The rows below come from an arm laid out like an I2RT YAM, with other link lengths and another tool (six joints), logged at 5 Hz.
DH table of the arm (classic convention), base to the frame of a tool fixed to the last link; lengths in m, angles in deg. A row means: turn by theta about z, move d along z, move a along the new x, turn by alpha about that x. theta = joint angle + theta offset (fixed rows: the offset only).
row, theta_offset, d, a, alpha
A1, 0, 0.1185, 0.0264, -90
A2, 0, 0, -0.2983, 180
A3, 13.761, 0, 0.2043, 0
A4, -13.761, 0.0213, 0.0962, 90
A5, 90, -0.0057, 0, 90
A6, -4.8, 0.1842, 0.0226, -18
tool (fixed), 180, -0.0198, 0, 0
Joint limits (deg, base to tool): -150..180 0..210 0..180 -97..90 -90..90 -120..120
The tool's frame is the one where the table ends.
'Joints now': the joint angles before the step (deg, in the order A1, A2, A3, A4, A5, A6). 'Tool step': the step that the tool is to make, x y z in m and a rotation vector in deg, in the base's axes. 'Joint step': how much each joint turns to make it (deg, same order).
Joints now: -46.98 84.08 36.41 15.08 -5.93 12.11
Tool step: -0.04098 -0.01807 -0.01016 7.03 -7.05 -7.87
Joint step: -9.12 -0.22 -2.96 2.86 -6.36 7.77
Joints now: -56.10 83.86 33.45 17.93 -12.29 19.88
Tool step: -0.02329 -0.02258 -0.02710 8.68 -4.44 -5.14
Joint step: -7.47 6.16 1.09 1.31 -6.54 5.66
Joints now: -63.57 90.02 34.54 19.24 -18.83 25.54
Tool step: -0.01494 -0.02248 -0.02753 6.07 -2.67 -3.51
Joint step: -5.02 7.45 2.07 2.04 -4.20 3.15
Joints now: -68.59 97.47 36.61 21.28 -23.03 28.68
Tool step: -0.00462 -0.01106 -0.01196 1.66 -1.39 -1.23
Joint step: -1.81 3.74 0.67 2.48 -1.65 1.17
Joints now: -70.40 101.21 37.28 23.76 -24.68 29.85
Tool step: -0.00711 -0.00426 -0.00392 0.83 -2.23 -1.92
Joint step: -1.66 1.36 -1.15 3.39 -1.32 2.21
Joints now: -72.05 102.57 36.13 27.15 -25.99 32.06
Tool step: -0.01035 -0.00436 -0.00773 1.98 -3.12 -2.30
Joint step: -2.50 2.17 -1.15 3.68 -2.40 2.96
